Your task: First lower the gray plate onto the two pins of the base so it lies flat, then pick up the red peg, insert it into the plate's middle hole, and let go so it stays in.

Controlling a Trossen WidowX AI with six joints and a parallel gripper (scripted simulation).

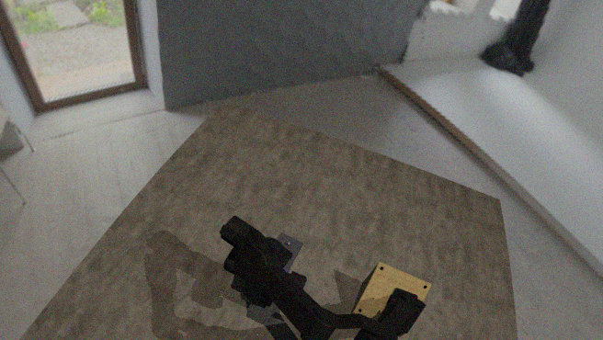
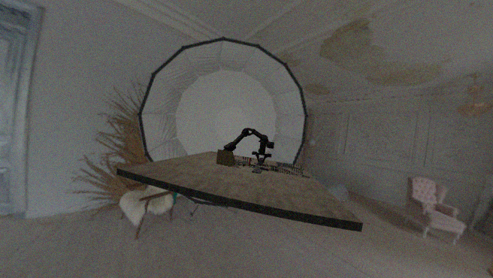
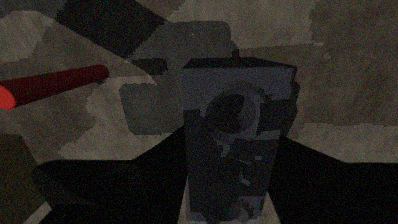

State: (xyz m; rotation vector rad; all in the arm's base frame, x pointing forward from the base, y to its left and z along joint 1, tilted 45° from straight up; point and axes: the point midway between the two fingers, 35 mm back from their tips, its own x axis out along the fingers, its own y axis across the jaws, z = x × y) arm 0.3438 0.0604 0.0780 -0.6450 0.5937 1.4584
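Right now my gripper tip is 12 cm past the red peg, 3 cm to the right of it and 1 cm above it. Round my gripper tip: gray plate 3 cm above.
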